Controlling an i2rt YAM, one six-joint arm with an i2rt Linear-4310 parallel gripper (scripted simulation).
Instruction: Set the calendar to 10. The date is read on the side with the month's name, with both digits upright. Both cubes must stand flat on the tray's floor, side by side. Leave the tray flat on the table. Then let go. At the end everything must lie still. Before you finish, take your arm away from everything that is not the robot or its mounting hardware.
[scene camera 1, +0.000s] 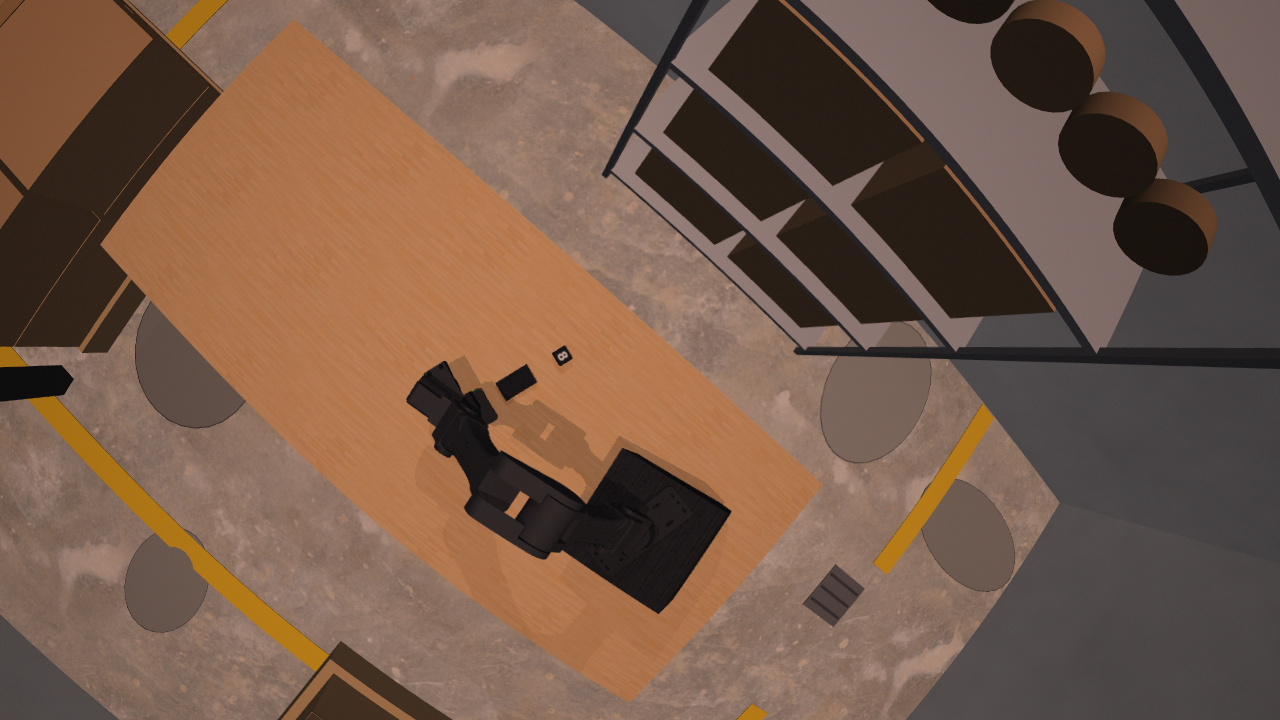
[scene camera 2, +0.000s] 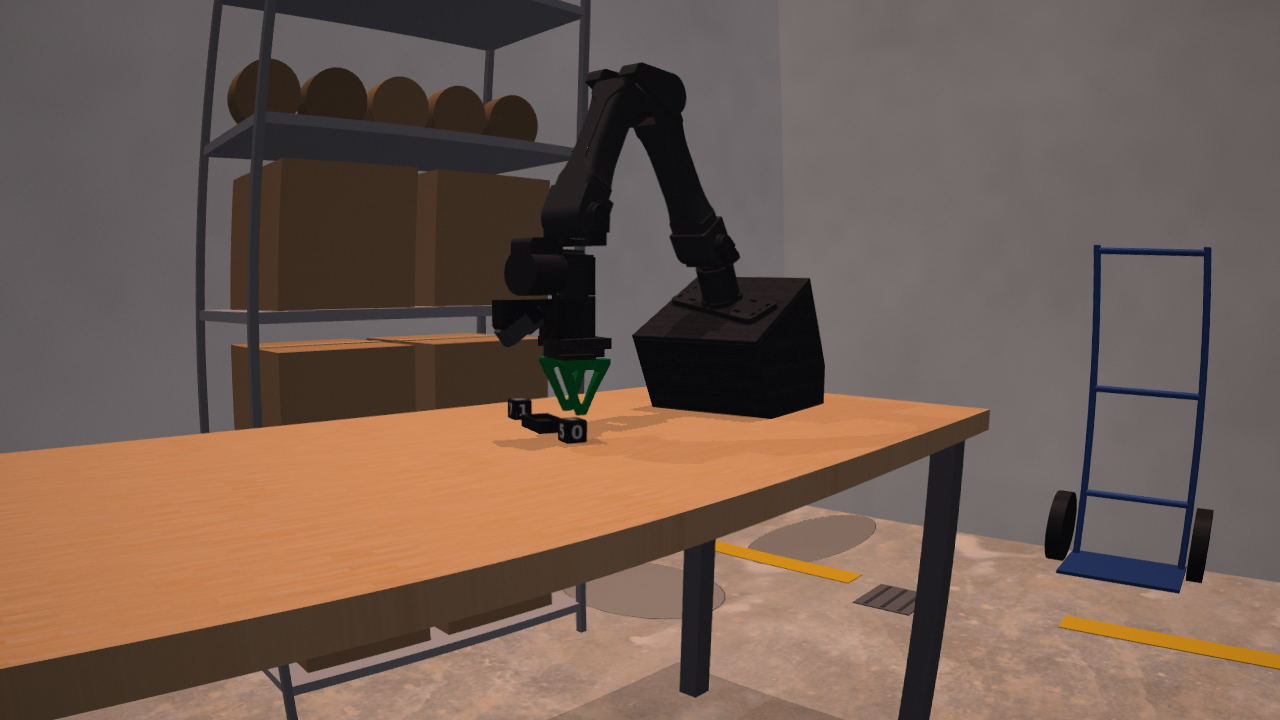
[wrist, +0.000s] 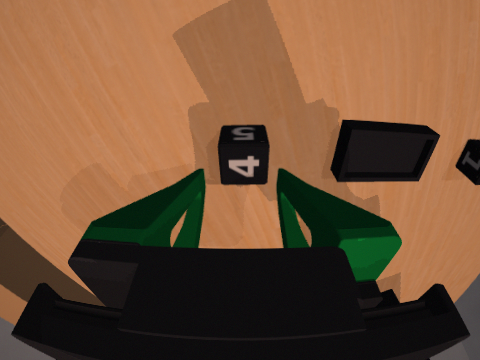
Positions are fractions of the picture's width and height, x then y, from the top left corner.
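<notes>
There is a black tray (scene camera 1: 0.41, 0.53), and the wrist view gives me the tray (wrist: 0.77, 0.42) as well. I can see a black cube (scene camera 2: 0.45, 0.60). As for my own gripper (scene camera 2: 0.45, 0.57), I find it in the wrist view (wrist: 0.50, 0.49) too.
</notes>
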